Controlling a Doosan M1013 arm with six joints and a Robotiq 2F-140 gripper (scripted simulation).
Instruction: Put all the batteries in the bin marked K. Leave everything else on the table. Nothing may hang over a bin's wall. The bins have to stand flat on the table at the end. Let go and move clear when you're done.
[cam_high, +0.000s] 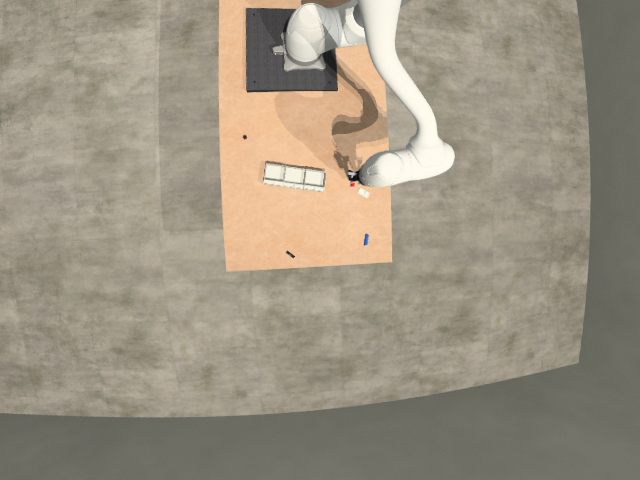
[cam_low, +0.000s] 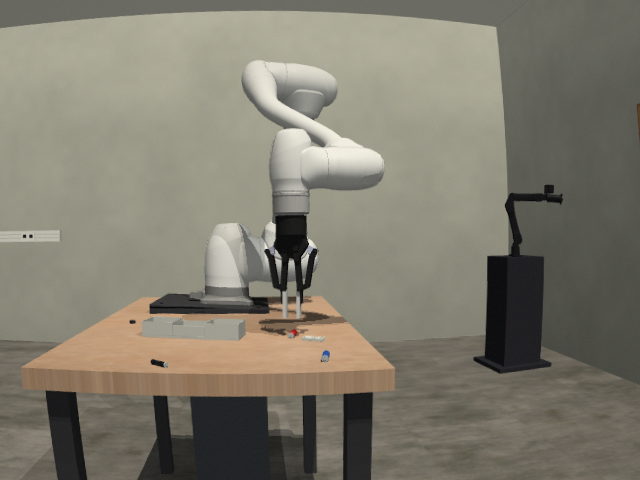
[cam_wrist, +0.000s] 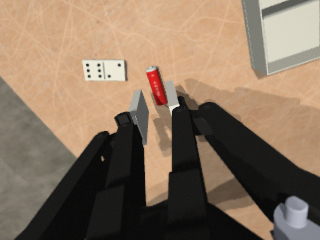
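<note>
Right now the red battery is 70 mm below my hand. The rest, counted from my hand: grey bin row (250 mm to the right, 60 mm below, 40 mm behind); then small white flat piece (80 mm below, 50 mm ahead, 40 mm to the left); then blue battery (260 mm ahead, 70 mm below, 40 mm to the left).
</note>
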